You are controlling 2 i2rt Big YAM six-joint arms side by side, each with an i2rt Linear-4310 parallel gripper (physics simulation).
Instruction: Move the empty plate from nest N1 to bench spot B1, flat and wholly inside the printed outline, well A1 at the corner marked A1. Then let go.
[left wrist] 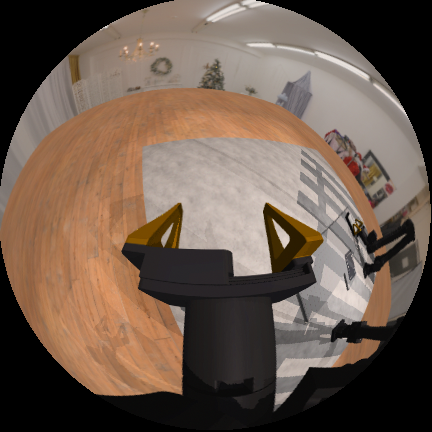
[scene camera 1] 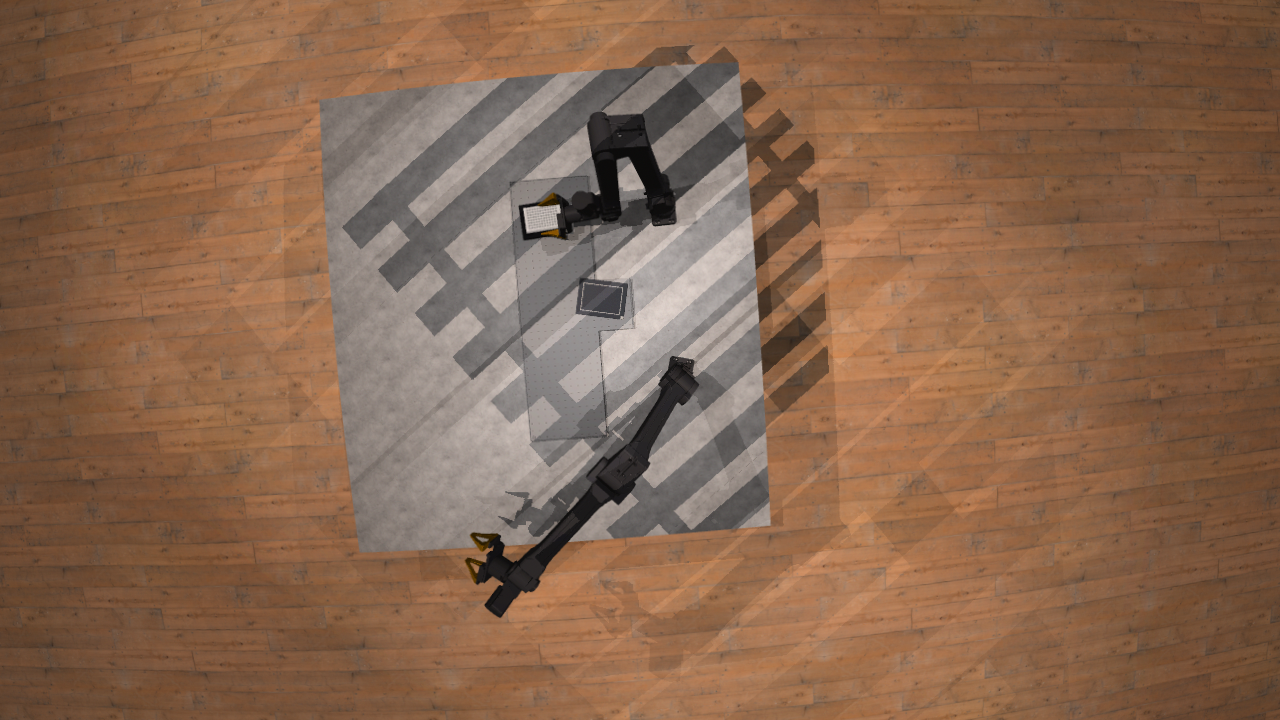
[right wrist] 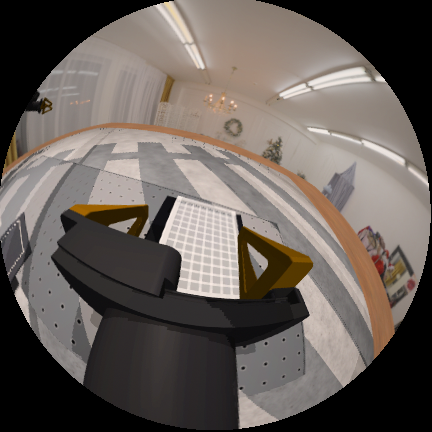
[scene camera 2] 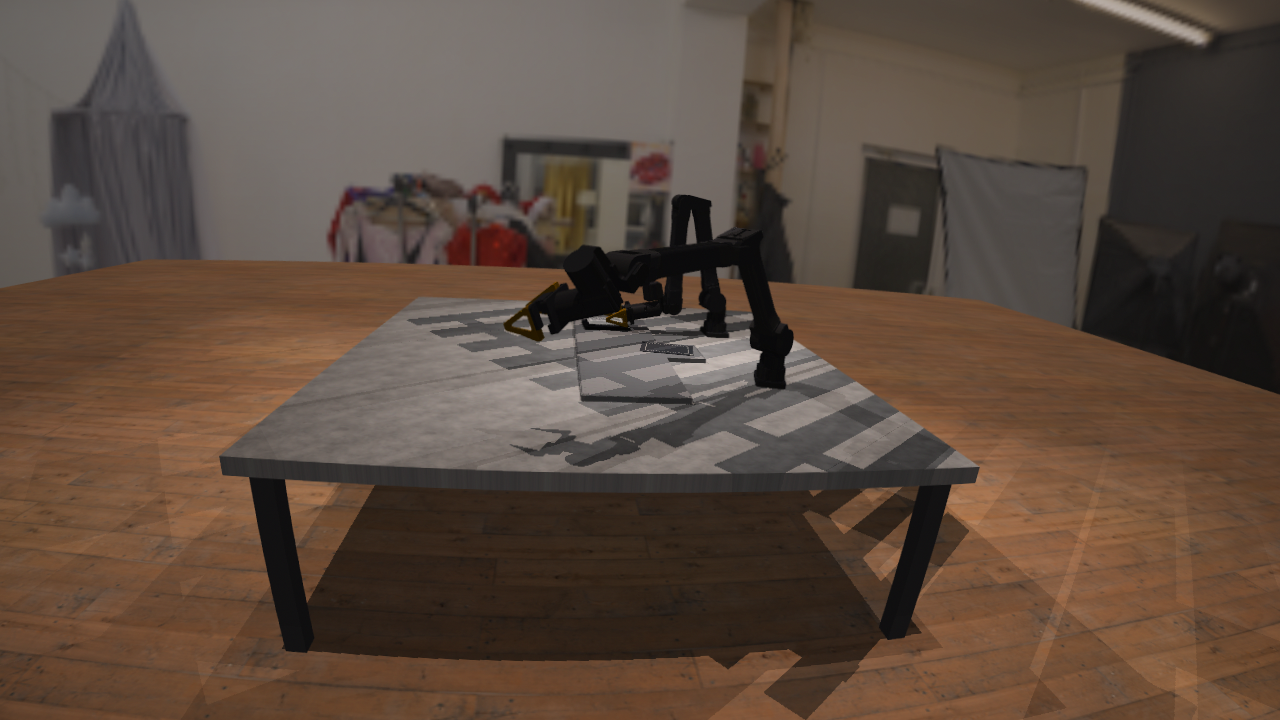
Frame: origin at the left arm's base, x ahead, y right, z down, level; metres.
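Where they show: left gripper, fingertip midpoint: (left wrist: 223,206) (scene camera 1: 468,546) (scene camera 2: 516,317); right gripper, fingertip midpoint: (left wrist: 353,221) (scene camera 1: 540,220) (right wrist: 192,221) (scene camera 2: 604,316); left arm's base, origin of the base link: (left wrist: 336,330) (scene camera 1: 679,374) (scene camera 2: 769,381); right arm's base, origin of the base link: (left wrist: 364,270) (scene camera 1: 662,208) (scene camera 2: 714,334).
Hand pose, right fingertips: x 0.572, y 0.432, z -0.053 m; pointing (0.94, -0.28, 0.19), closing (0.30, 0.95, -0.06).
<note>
Each offset is from my right fingertips to the centre of the thing. "*": to the spot under its first point. Level surfaces: height alone.
The white gridded plate {dx -0.003, dy +0.016, dz +0.020 m} (scene camera 1: 541,218) (right wrist: 207,245) lies flat in the black nest (scene camera 1: 523,223) (right wrist: 162,216). My right gripper (scene camera 1: 541,217) (scene camera 2: 617,317) (right wrist: 192,221) is open, with one finger beyond each long side of the plate; its body hides the plate's near end. The dark pad with a thin white printed outline {* dx -0.252, dy -0.223, dz +0.039 m} (scene camera 1: 601,299) (scene camera 2: 666,348) (right wrist: 14,246) lies bare, slightly turned; its A1 lettering is too small to read. My left gripper (scene camera 1: 470,548) (scene camera 2: 524,327) (left wrist: 223,206) is open and empty, raised near the table's edge, far from the plate.
A thin perforated grey board {dz +0.040 m} (scene camera 1: 559,358) (scene camera 2: 631,386) lies under the nest and pad on the grey table {dz +0.053 m} (scene camera 1: 411,483) (scene camera 2: 375,420). The left arm (scene camera 1: 617,470) (scene camera 2: 680,257) stretches out beyond the board's lower end in scene camera 1.
</note>
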